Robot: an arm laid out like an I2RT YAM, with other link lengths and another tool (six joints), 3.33 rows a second.
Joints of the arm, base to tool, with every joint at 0 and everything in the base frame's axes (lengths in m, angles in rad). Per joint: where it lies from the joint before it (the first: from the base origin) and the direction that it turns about. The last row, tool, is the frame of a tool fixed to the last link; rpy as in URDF.
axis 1: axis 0 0 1 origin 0 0 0.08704
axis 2: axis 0 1 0 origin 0.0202 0.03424 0.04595
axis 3: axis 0 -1 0 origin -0.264 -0.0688 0
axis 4: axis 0 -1 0 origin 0.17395 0.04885 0.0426
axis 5: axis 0 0 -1 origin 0.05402 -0.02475 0.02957
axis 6: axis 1 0 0 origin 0.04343 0 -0.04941
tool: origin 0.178 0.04 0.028 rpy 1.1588 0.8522 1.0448
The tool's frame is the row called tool.
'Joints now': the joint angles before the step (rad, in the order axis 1, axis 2, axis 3, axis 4, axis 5, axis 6). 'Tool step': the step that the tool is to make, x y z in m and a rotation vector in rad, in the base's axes. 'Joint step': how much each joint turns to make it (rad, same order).
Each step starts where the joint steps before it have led.
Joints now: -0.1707, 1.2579, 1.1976, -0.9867, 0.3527, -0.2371
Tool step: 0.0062, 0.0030, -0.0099, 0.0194, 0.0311, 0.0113
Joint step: 0.0001, 0.0479, -0.0005, 0.0155, -0.0175, -0.0032
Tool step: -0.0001, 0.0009, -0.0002, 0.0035, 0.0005, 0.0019
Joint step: 0.0000, -0.0001, 0.0001, -0.0013, -0.0039, -0.0001
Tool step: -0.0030, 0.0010, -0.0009, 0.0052, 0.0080, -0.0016
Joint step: -0.0004, -0.0031, 0.0000, -0.0128, -0.0027, 0.0030
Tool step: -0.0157, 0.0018, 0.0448, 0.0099, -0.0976, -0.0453
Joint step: 0.0000, -0.1022, 0.1363, -0.1618, -0.0005, 0.0553
